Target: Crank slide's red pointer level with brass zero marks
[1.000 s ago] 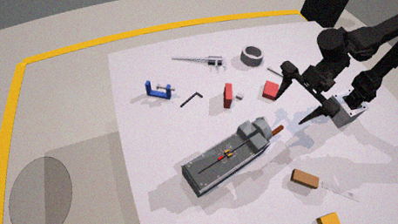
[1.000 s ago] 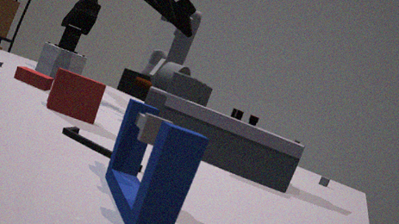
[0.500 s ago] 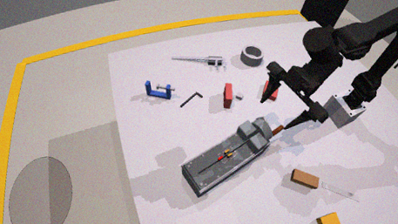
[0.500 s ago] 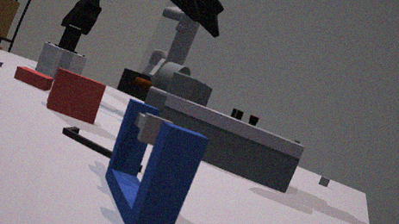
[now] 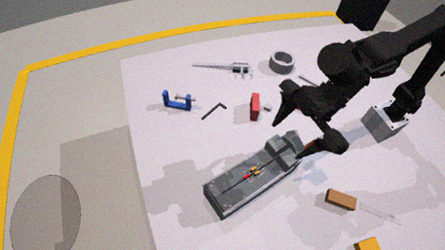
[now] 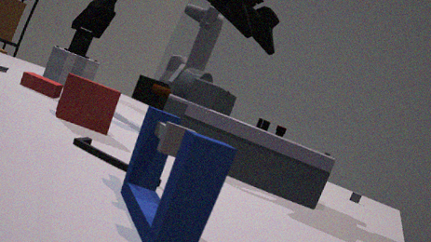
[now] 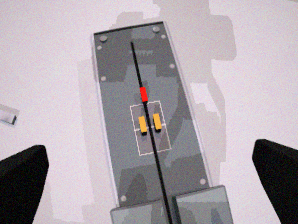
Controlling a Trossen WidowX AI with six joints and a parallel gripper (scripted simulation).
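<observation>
Now: the crank handle 13 cm behind my gripper tip, 12 cm below it and 3 cm to the right of it. The rest, counted from my gripper tip: tan block: 19 cm behind, 18 cm below, 13 cm to the left; red pointer: 11 cm below, 7 cm ahead, 2 cm to the left; black hex key: 27 cm to the right, 19 cm below, 8 cm ahead.
</observation>
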